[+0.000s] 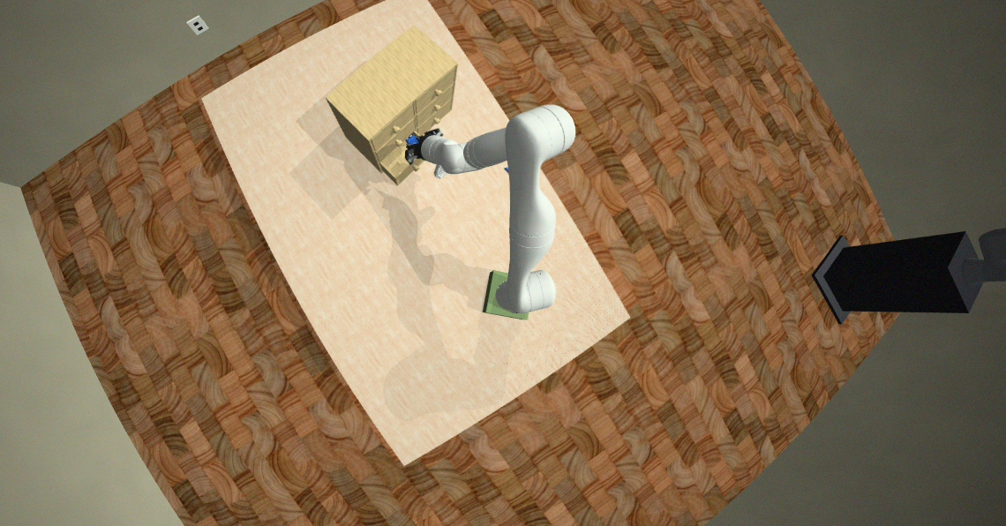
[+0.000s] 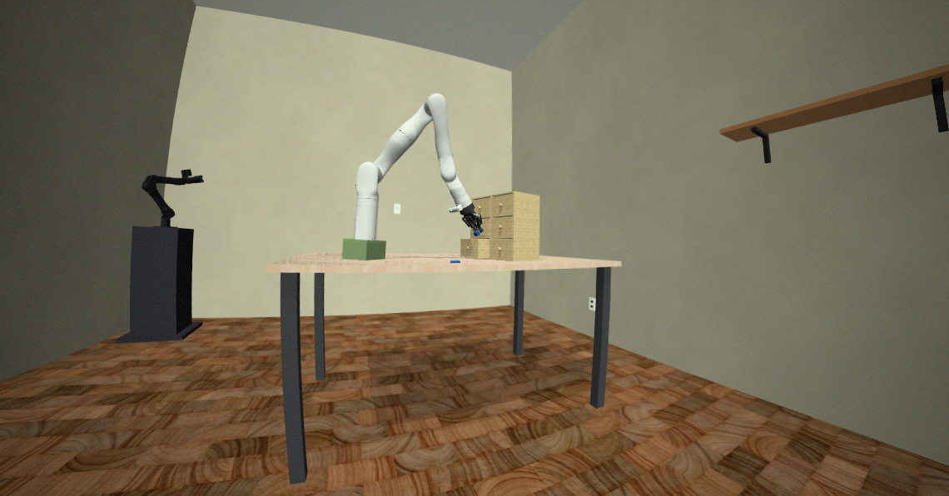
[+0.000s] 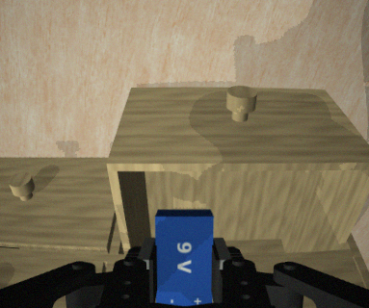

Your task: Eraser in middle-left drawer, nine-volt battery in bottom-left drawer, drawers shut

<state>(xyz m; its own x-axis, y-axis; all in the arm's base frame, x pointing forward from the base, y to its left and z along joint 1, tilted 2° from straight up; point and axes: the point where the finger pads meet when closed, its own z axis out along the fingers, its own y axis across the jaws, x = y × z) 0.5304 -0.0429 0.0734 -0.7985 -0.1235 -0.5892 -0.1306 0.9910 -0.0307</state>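
My gripper is now 10 mm short of the blue nine-volt battery. From my hand the other things lie so: red eraser 150 mm ahead, 40 mm to the left, 20 mm below; then thin blue stick 220 mm behind, 220 mm to the right, 140 mm below.
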